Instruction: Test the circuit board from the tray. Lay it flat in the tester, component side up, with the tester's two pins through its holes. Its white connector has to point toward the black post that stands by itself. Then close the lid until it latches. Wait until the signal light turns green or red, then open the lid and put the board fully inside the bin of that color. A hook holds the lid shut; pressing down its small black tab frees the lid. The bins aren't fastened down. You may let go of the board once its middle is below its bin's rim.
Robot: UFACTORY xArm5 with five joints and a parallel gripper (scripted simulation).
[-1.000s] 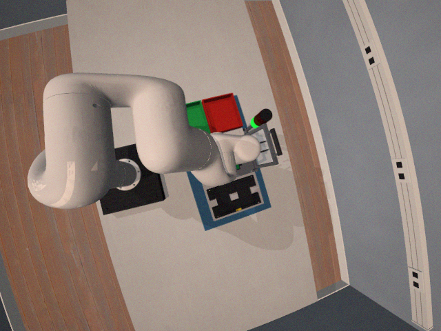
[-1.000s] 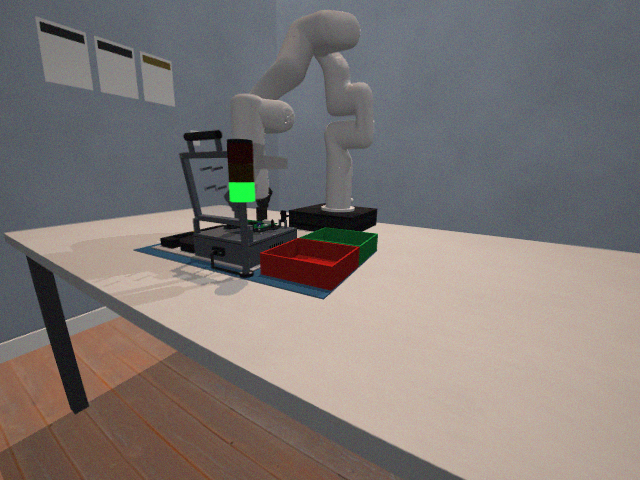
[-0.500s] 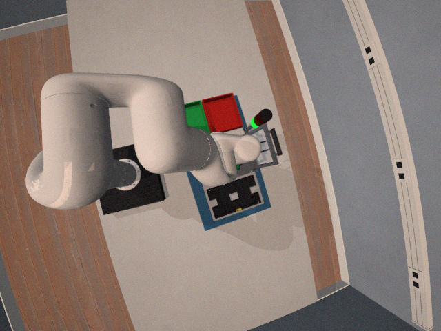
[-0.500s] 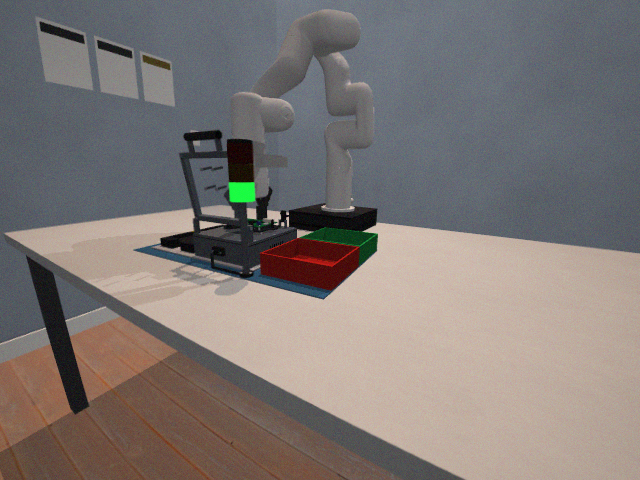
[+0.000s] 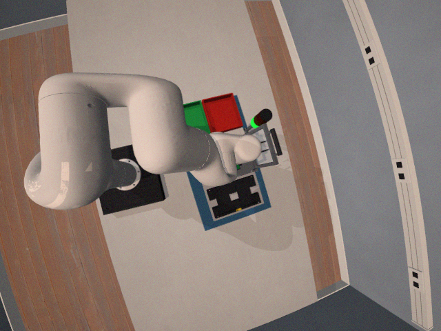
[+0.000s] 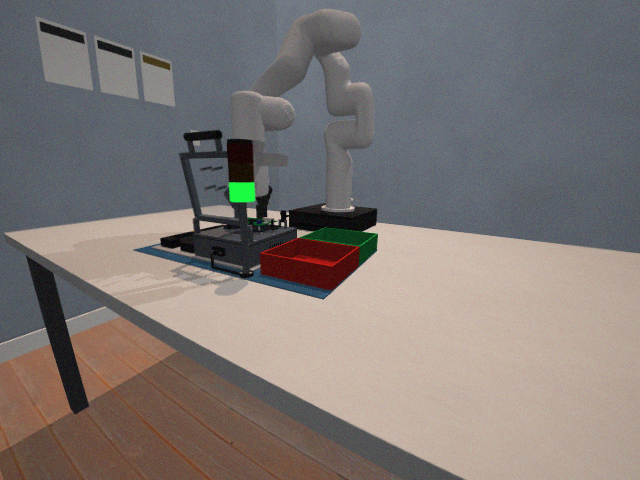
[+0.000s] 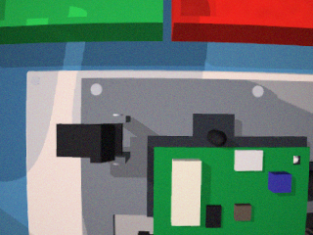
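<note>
Right now my hand is 12 cm past the green bin, 19 cm to the right of it and 8 cm above it. The rest, counted from my hand: black block (7 cm behind, 5 cm to the left); red bin (3 cm ahead, 20 cm to the left, 8 cm below); green circuit board (1 cm below).
</note>
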